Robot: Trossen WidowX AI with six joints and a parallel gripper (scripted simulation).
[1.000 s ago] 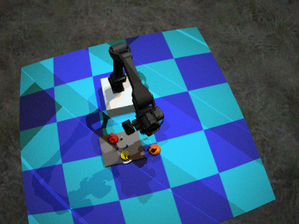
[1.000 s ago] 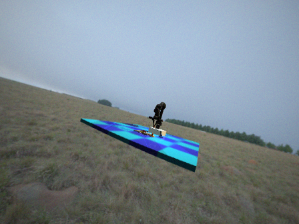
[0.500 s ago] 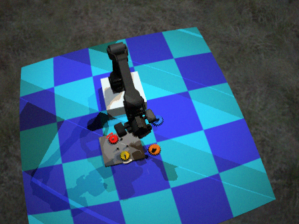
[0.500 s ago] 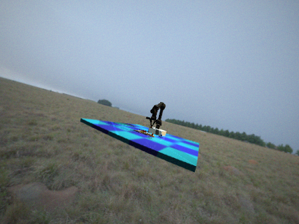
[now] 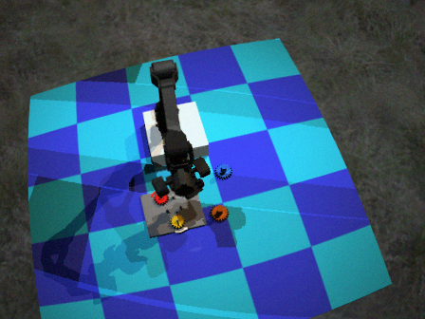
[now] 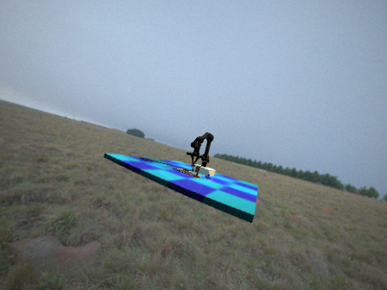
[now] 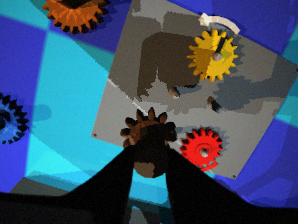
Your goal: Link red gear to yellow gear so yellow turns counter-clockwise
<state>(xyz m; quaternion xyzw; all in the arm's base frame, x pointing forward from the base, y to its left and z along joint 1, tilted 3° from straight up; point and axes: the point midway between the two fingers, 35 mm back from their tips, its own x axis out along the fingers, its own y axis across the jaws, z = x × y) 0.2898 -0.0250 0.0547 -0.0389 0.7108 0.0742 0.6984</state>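
Right now my gripper tip is 9 cm above the red gear, 8 cm to the left of it and 3 cm past it. Also, from my gripper tip: orange gear 10 cm to the left, 9 cm below, 9 cm ahead; then red arrow 9 cm to the right, 9 cm below, 6 cm behind; then white arrow 11 cm ahead, 9 cm below, 5 cm to the right.
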